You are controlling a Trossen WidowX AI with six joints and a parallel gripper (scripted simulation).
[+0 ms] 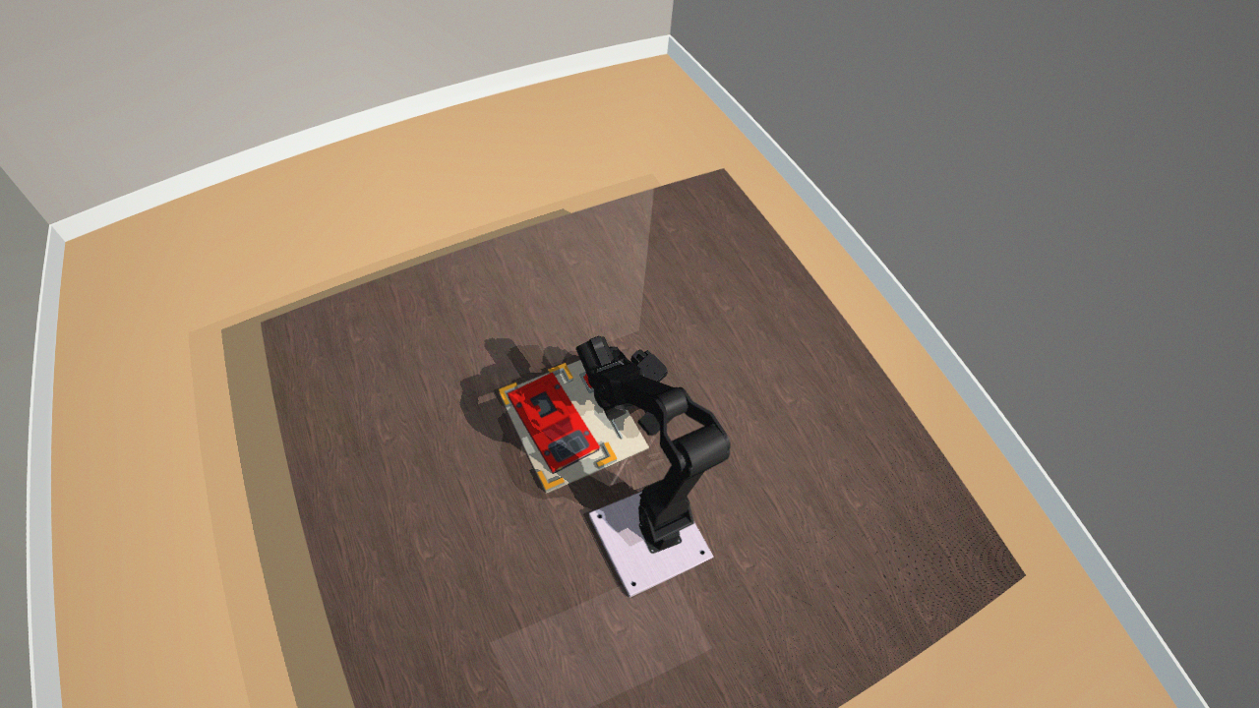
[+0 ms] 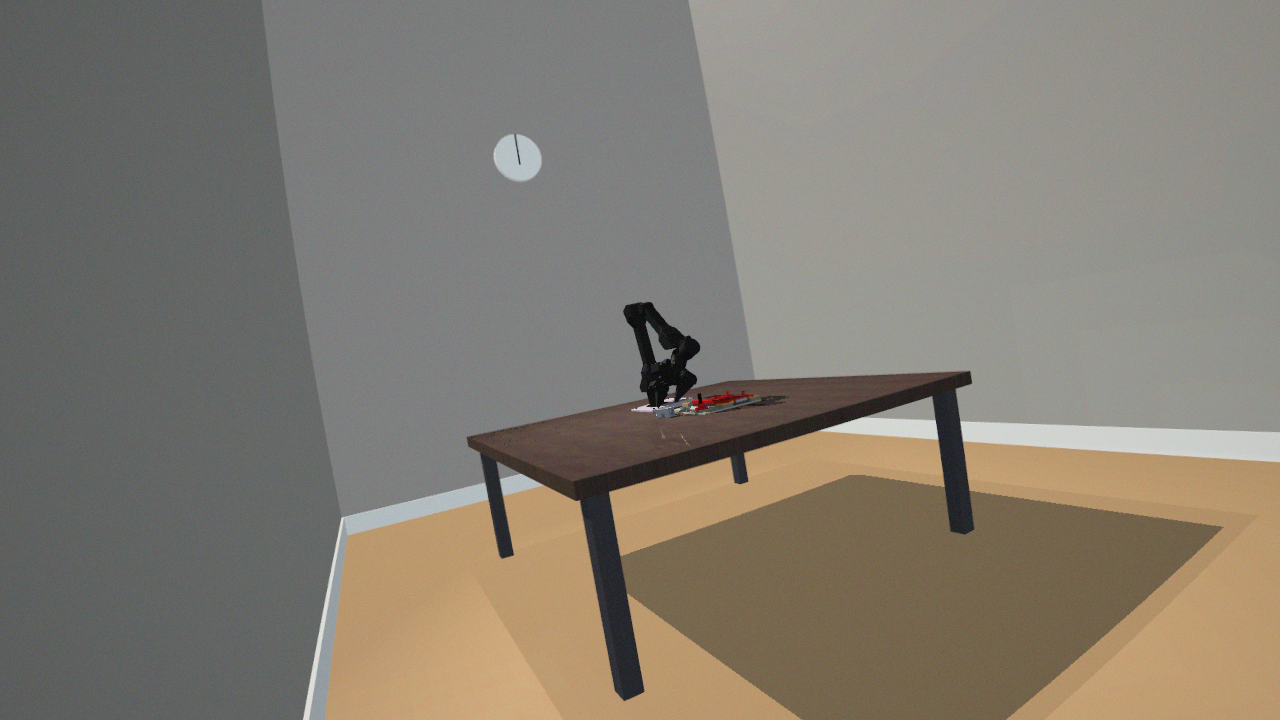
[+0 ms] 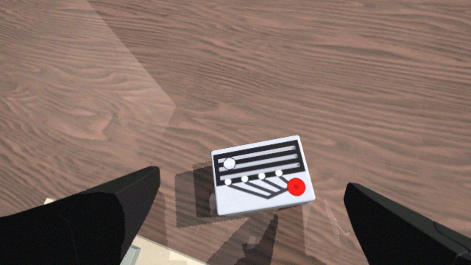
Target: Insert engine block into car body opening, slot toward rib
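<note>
Right now the engine block is 1 cm to the right of my gripper tip and 3 cm below it. The rest, counted from my gripper tip: dark post 8 cm ahead, 9 cm to the left, 1 cm below.
</note>
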